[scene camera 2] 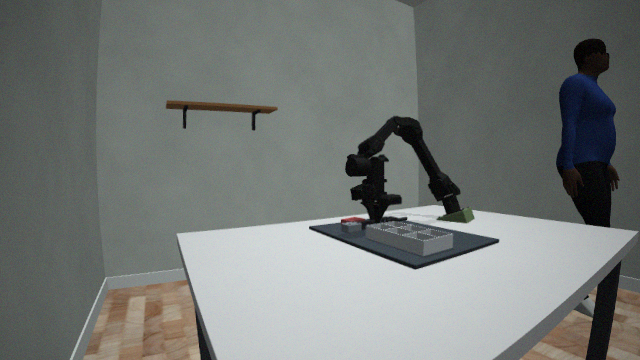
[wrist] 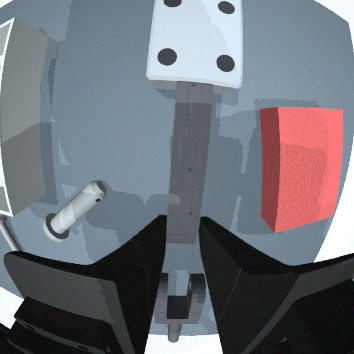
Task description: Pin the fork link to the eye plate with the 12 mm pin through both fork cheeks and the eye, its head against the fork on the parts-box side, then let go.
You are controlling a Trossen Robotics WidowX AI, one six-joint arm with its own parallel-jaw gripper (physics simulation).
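Where they show: gripper, fingertip midpoint: (wrist: 182,222); arm's base, origin of the base link: (scene camera 2: 453,212).
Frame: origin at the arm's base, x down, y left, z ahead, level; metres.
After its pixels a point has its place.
The eye plate is a pale block (wrist: 196,45) @[x -0.008, y -0.116, z 0.441 m] (scene camera 2: 351,228) @[x 0.003, y -0.101, z 0.466 m] with four dark holes; a long dark grey bar (wrist: 190,150) runs from it toward the fork link. The fork link (wrist: 196,297) @[x -0.008, y -0.107, z 0.303 m] stands past the bar's end, apart from it, its two cheeks side by side and its stem pointing away. A light pin (wrist: 77,211) @[x 0.002, y -0.043, z 0.368 m] with a round head and a small hole near its tip lies on the mat, on the parts-box side; its diameter cannot be read. My gripper (wrist: 182,222) @[x 0.006, y -0.103, z 0.355 m] (scene camera 2: 376,220) @[x 0.006, y -0.103, z 0.355 m] points down low over the mat, empty, its fingers open a narrow gap near the bar's end.
The parts box (wrist: 25,100) @[x 0.002, y -0.021, z 0.438 m] (scene camera 2: 400,242) @[x -0.001, y 0.105, z 0.508 m] stands on the dark mat (wrist: 110,80) @[x 0.016, y -0.072, z 0.437 m] (scene camera 2: 470,242) @[x 0.016, y 0.209, z 0.336 m]. A thinner pin (wrist: 10,236) @[x 0.009, y 0.049, z 0.342 m] lies near the box. A red block (wrist: 305,165) @[x -0.005, y -0.171, z 0.384 m] (scene camera 2: 352,220) @[x -0.005, y -0.160, z 0.402 m] is across the bar from it. A green wedge (scene camera 2: 462,216) @[x 0.002, y 0.057, z 0.048 m] is by the arm's base.
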